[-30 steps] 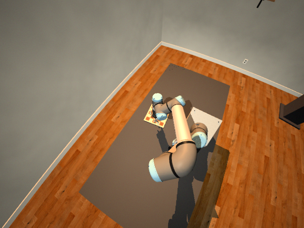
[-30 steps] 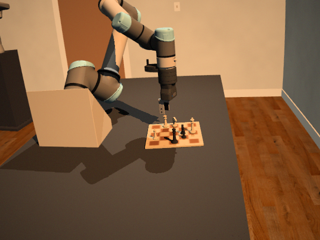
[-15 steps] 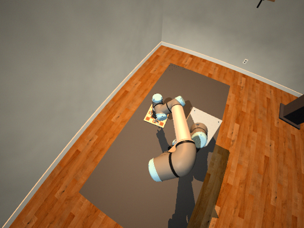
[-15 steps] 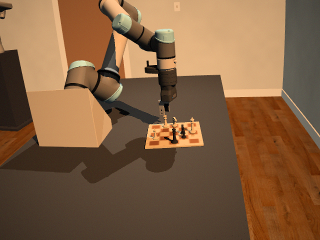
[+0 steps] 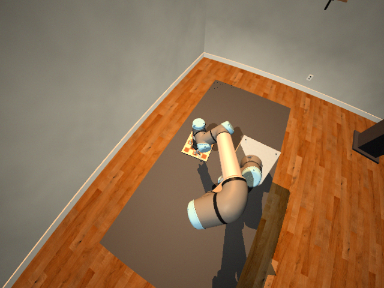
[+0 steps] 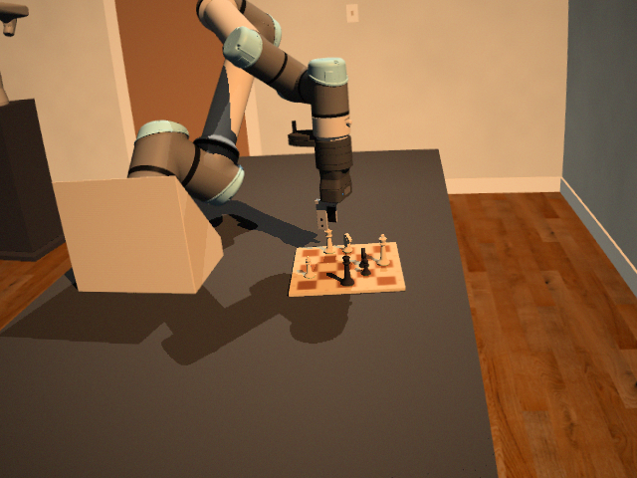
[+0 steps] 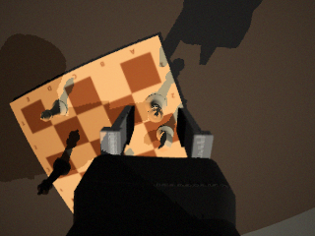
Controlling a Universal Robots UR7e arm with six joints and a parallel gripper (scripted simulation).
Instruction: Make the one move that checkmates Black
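Right now my hand is 4 cm short of the white knight, 1 cm to the right of it and 6 cm above it. The rest, counted from my hand: board 5 cm ahead, 7 cm to the right, 8 cm below; then white pawn 1 cm behind, 12 cm to the right, 6 cm below; then white queen 13 cm ahead, 5 cm to the right, 5 cm below.
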